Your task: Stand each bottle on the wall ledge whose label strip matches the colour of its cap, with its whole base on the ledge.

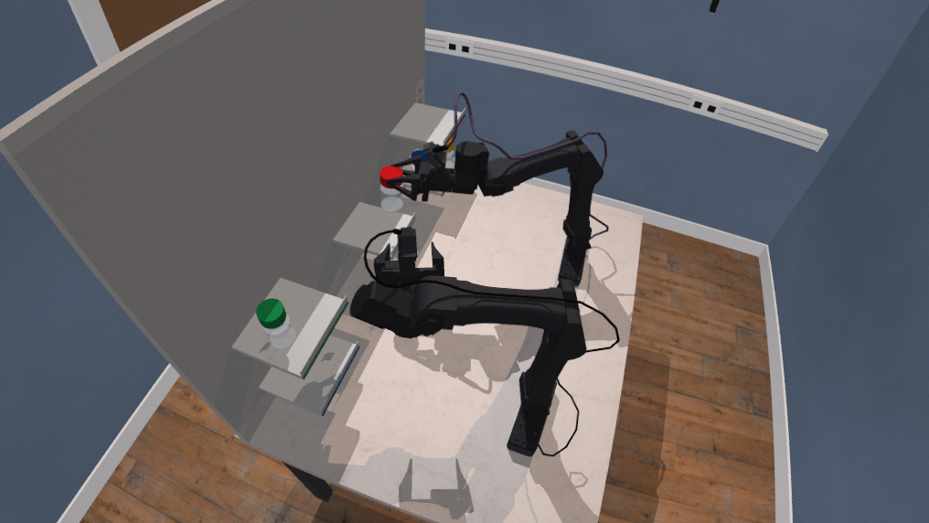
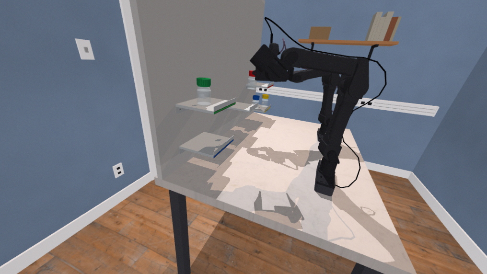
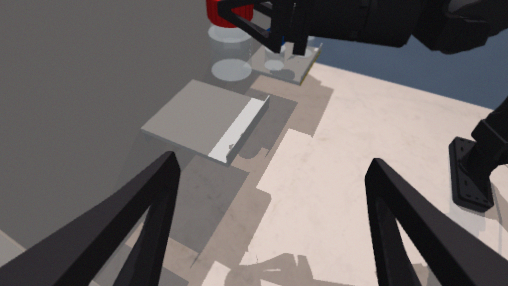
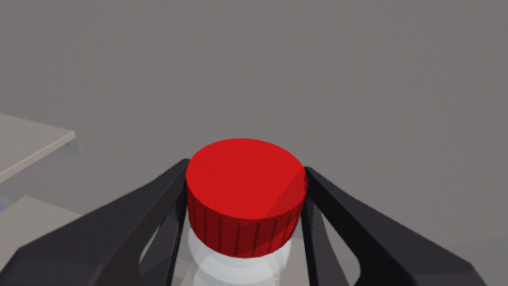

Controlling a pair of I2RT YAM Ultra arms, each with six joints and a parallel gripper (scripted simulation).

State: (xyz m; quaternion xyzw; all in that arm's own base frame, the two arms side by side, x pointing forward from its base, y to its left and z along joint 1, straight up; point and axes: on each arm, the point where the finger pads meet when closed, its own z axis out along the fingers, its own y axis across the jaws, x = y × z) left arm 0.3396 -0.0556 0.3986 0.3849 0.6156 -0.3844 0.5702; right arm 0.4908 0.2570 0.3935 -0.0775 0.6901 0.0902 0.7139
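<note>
Now: the red-capped bottle 50 mm below my right hand. Also, from my right hand: blue-capped bottle 70 mm ahead, 340 mm to the right, 260 mm below; then green-capped bottle 60 mm ahead, 430 mm to the left, 70 mm below; then grey wall panel 170 mm ahead, 10 mm to the left, 30 mm above.
</note>
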